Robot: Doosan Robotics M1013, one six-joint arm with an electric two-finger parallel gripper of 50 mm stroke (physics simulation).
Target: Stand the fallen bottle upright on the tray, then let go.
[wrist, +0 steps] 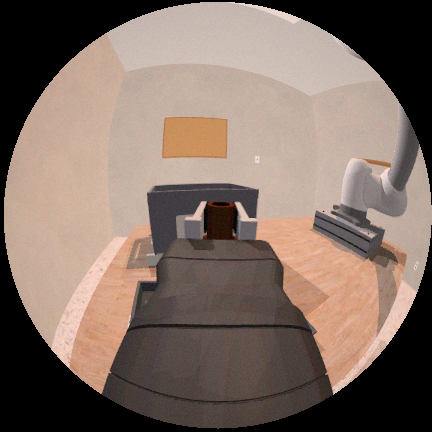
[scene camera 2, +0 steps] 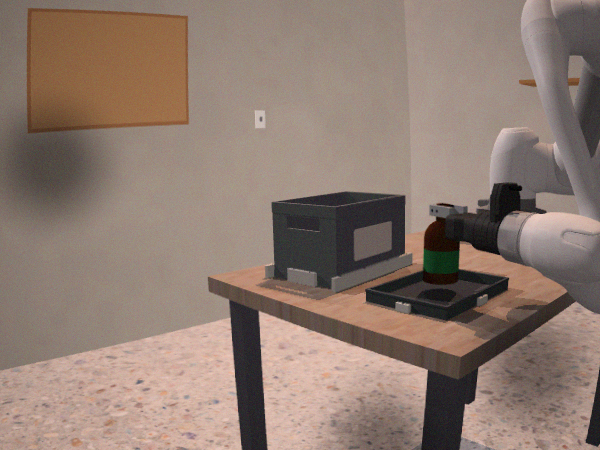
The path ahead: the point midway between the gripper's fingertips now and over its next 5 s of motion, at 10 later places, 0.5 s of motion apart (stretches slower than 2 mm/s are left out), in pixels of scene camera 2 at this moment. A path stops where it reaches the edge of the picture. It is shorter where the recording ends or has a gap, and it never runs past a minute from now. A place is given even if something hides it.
My gripper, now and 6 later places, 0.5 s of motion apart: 436,209; 436,216; 436,219; 436,221; 456,225; 457,176; 467,174
